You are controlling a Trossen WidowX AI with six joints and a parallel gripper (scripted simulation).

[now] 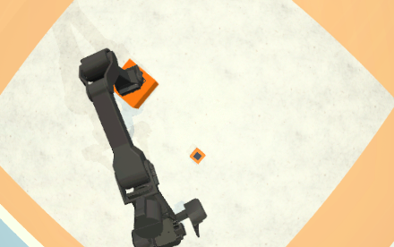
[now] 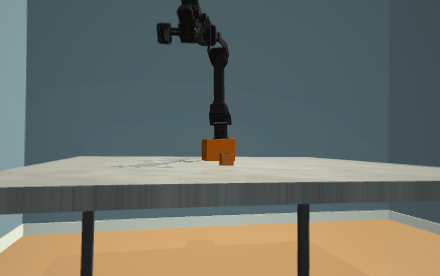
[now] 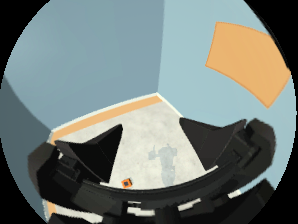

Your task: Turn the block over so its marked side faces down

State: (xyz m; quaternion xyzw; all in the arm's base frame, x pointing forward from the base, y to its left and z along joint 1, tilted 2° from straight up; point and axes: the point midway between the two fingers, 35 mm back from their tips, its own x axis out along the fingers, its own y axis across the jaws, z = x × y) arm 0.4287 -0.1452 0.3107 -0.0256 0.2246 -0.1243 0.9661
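My gripper tip is 12 cm past the orange block, 16 cm to the right of it and 35 cm above it.
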